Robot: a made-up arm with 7 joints. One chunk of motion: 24 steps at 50 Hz.
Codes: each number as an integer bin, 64 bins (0 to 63) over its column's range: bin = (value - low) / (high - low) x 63, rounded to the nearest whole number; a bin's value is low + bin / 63 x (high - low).
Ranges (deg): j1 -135..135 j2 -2.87..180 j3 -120.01..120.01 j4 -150..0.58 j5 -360.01..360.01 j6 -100.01..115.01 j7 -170.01..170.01
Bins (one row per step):
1: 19 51 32 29 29 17 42
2: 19 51 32 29 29 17 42
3: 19 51 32 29 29 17 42
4: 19 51 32 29 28 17 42
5: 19 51 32 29 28 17 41
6: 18 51 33 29 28 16 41
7: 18 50 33 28 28 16 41
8: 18 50 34 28 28 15 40
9: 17 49 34 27 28 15 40
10: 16 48 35 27 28 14 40
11: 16 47 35 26 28 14 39
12: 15 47 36 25 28 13 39
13: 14 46 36 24 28 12 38
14: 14 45 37 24 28 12 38
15: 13 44 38 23 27 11 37
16: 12 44 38 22 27 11 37
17: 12 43 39 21 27 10 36
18: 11 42 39 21 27 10 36
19: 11 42 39 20 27 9 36
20: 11 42 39 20 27 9 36
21: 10 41 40 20 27 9 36
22: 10 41 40 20 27 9 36
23: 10 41 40 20 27 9 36
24: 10 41 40 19 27 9 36
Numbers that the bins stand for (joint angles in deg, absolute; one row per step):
1: -53.57 145.17 1.90 -80.69 -28.57 -41.99 56.67
2: -53.57 145.17 1.90 -80.69 -28.57 -41.99 56.67
3: -53.57 145.17 1.90 -80.69 -28.57 -41.99 56.67
4: -53.57 145.17 1.90 -80.69 -40.00 -41.99 56.67
5: -53.57 145.17 1.90 -80.69 -40.00 -41.99 51.27
6: -57.86 145.17 5.71 -80.69 -40.00 -45.40 51.27
7: -57.86 142.26 5.71 -83.08 -40.00 -45.40 51.27
8: -57.86 142.26 9.52 -83.08 -40.00 -48.81 45.88
9: -62.14 139.36 9.52 -85.47 -40.00 -48.81 45.88
10: -66.43 136.46 13.33 -85.47 -40.00 -52.23 45.88
11: -66.43 133.56 13.33 -87.86 -40.00 -52.23 40.48
12: -70.71 133.56 17.14 -90.25 -40.00 -55.64 40.48
13: -75.00 130.65 17.14 -92.64 -40.00 -59.05 35.08
14: -75.00 127.75 20.95 -92.64 -40.00 -59.05 35.08
15: -79.29 124.85 24.76 -95.03 -51.43 -62.47 29.68
16: -83.57 124.85 24.76 -97.42 -51.43 -62.47 29.68
17: -83.57 121.95 28.57 -99.81 -51.43 -65.88 24.29
18: -87.86 119.04 28.57 -99.81 -51.43 -65.88 24.29
19: -87.86 119.04 28.57 -102.20 -51.43 -69.29 24.29
20: -87.86 119.04 28.57 -102.20 -51.43 -69.29 24.29
21: -92.14 116.14 32.38 -102.20 -51.43 -69.29 24.29
22: -92.14 116.14 32.38 -102.20 -51.43 -69.29 24.29
23: -92.14 116.14 32.38 -102.20 -51.43 -69.29 24.29
24: -92.14 116.14 32.38 -104.59 -51.43 -69.29 24.29

